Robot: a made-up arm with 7 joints.
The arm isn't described. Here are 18 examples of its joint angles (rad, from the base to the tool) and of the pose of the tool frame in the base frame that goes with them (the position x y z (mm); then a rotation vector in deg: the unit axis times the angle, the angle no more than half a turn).
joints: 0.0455 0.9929 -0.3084 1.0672 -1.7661 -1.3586 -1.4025
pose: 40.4 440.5 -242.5 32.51 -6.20 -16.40
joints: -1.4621 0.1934 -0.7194 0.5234 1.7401 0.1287 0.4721
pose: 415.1 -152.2 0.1 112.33 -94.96 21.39
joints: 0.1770 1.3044 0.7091 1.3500 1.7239 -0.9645 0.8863
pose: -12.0 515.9 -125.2 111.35 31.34 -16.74
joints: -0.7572 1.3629 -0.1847 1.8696 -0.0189 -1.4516 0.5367
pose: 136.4 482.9 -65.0 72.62 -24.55 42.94
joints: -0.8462 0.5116 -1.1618 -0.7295 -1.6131 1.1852 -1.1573
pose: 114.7 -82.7 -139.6 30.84 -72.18 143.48
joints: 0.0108 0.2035 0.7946 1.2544 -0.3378 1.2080 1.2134
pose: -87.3 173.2 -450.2 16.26 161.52 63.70
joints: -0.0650 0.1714 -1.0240 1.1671 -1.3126 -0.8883 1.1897
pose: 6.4 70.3 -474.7 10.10 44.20 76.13
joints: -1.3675 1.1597 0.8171 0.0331 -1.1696 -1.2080 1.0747
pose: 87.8 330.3 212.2 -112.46 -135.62 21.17
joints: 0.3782 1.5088 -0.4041 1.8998 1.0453 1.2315 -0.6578
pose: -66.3 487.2 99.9 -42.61 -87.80 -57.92
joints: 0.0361 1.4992 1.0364 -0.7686 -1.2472 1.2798 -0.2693
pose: 174.3 180.5 100.4 39.49 27.37 -21.68
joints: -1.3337 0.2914 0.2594 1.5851 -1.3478 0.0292 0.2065
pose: 459.8 99.9 -214.6 -72.11 29.97 31.17
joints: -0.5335 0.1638 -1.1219 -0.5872 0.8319 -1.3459 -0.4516
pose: 69.3 -113.1 -118.2 23.24 -140.18 -89.14
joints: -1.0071 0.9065 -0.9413 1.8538 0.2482 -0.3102 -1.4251
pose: 269.0 421.9 -189.2 29.69 110.31 -49.97
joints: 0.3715 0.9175 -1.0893 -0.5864 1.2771 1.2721 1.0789
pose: -12.6 81.9 -263.1 106.40 -24.05 18.67
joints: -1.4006 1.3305 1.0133 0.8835 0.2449 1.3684 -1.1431
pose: 186.6 469.1 110.1 -44.15 -0.12 -4.38
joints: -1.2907 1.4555 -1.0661 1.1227 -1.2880 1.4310 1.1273
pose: 265.4 430.2 -20.8 40.45 88.60 99.56
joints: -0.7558 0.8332 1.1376 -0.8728 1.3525 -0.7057 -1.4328
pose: 98.6 191.6 121.5 126.09 39.63 48.60
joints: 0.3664 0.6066 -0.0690 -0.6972 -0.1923 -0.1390 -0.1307
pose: 132.0 121.8 -182.1 16.09 -7.38 -27.64
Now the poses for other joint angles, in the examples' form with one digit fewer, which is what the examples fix.
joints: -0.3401 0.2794 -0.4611 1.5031 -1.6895 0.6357 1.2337
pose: 63 154 -475 4.5 129.4 81.5
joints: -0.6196 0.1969 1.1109 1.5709 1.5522 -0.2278 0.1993
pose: 200 136 -450 38.0 52.4 -7.0
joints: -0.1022 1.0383 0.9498 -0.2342 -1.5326 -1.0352 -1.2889
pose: 129 347 81 50.2 -97.1 -36.3
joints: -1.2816 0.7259 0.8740 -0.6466 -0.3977 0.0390 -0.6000
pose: 117 221 182 39.2 -102.3 -0.7
